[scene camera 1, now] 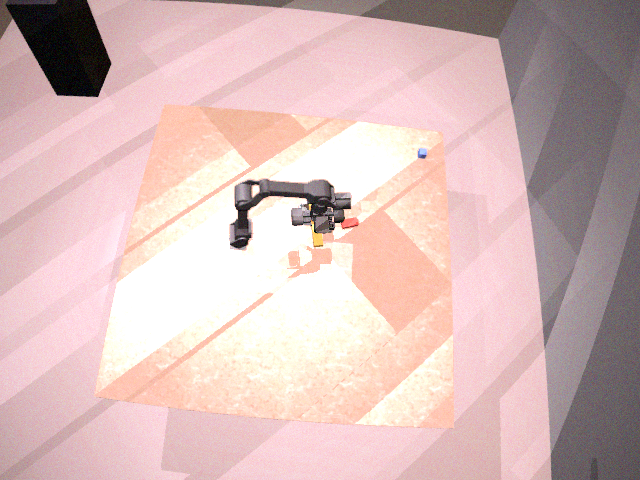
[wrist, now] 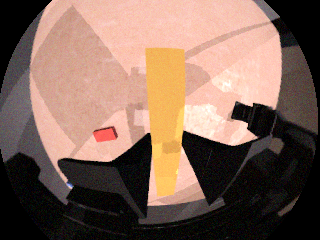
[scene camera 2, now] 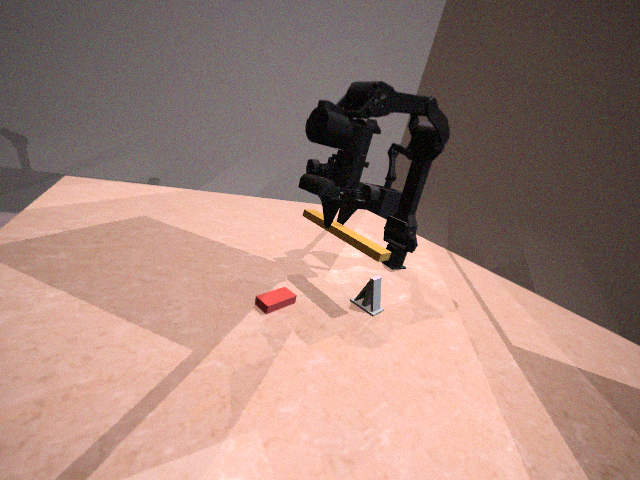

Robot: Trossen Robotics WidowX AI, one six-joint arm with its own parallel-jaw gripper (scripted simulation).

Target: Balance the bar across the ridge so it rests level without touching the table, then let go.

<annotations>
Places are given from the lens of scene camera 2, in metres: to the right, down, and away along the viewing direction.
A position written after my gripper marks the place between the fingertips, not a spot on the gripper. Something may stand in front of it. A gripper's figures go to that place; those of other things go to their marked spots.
my gripper (scene camera 2: 332,227): 0.03, -0.03, 0.56
yellow bar (scene camera 2: 369,248): 0.09, 0.01, 0.47
red block (scene camera 2: 269,302): -0.08, 0.10, 0.44
</annotations>
